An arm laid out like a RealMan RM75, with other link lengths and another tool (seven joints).
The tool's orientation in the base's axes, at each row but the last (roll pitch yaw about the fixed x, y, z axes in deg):
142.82, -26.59, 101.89
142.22, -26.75, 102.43
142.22, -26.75, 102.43
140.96, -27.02, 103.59
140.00, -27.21, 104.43
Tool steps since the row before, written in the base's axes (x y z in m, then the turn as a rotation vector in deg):
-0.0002, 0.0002, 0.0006, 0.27, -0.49, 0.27
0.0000, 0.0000, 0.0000, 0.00, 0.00, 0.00
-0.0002, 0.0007, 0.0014, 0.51, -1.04, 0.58
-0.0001, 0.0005, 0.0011, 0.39, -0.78, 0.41
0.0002, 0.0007, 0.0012, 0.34, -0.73, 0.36
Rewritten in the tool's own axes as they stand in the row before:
0.0005, 0.0001, -0.0004, -0.36, 0.42, -0.28
0.0000, 0.0000, 0.0000, 0.00, 0.00, 0.00
0.0013, 0.0005, -0.0008, -0.74, 0.84, -0.64
0.0010, 0.0005, -0.0006, -0.57, 0.63, -0.46
0.0011, 0.0008, -0.0004, -0.54, 0.55, -0.43

